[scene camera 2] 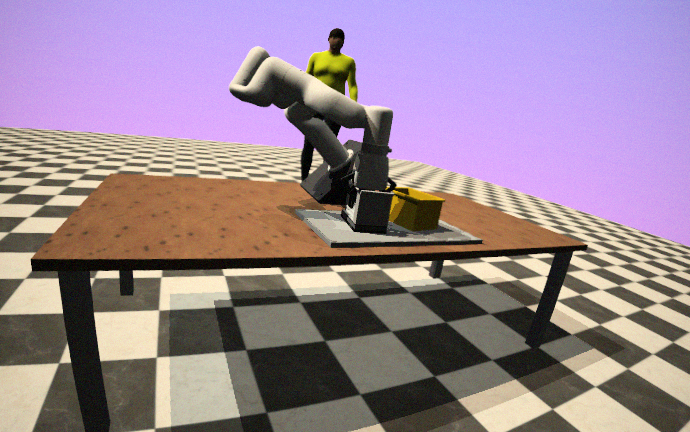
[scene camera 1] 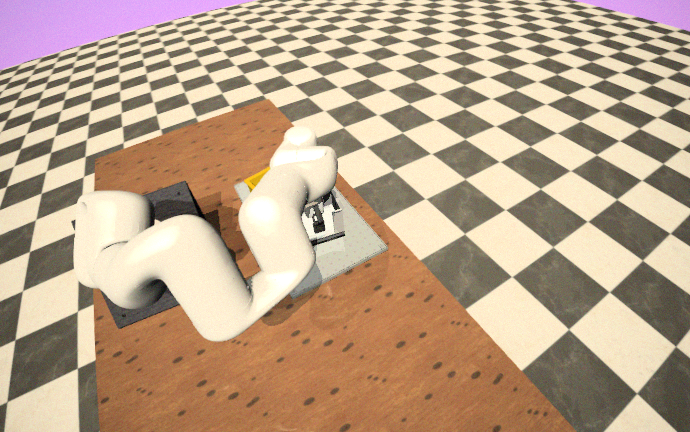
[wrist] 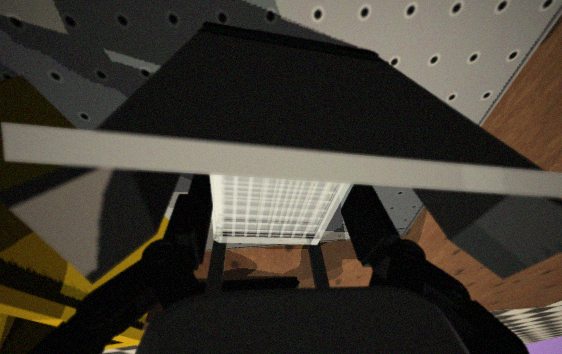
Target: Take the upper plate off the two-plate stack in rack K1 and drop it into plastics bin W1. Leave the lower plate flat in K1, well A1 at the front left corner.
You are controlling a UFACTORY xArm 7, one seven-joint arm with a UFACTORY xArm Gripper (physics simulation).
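Places are measured from the arm's base along level axes (x ahead, y left, z up), in centimetres.
Pixels of known places: gripper, fingertip midpoint: (scene camera 1: 315,220) (wrist: 282,192); arm's base, origin of the base link: (scene camera 2: 341,162).
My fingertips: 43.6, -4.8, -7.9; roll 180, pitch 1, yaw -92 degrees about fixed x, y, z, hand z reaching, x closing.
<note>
Ahead of a thing's pixels: the offset from my fingertips to its top centre, as dx, dy, dz. Level surfaces: height alone.
A white plate @(+0.3, +0.2, +0.1) (wrist: 280,207) with a grid of wells lies face up in rack K1 @(-0.4, +0.1, +6.9) (wrist: 280,160) (scene camera 2: 374,211). Whether a lower plate lies under it is hidden. The rack's tall wall stands across the far end of the plate in the wrist view. My gripper (wrist: 282,192) is open and empty. One finger is at each long side of the plate, the left one close to its edge and the right one with a small gap. Finger height against the plates cannot be told. In scene camera 2 the rack wall hides the fingertips. Yellow bin W1 @(-5.5, +18.1, +4.9) (scene camera 1: 257,178) (scene camera 2: 422,211) stands beside the rack.
The rack and bin stand on a grey perforated board @(-1.9, +10.0, -5.0) (scene camera 1: 356,249) (scene camera 2: 346,238) (wrist: 415,35) on a brown table @(dz -6.4) (scene camera 1: 315,376) (scene camera 2: 168,218). The arm covers much of the bin in scene camera 1. A person (scene camera 2: 330,68) in a yellow top stands behind the table.
</note>
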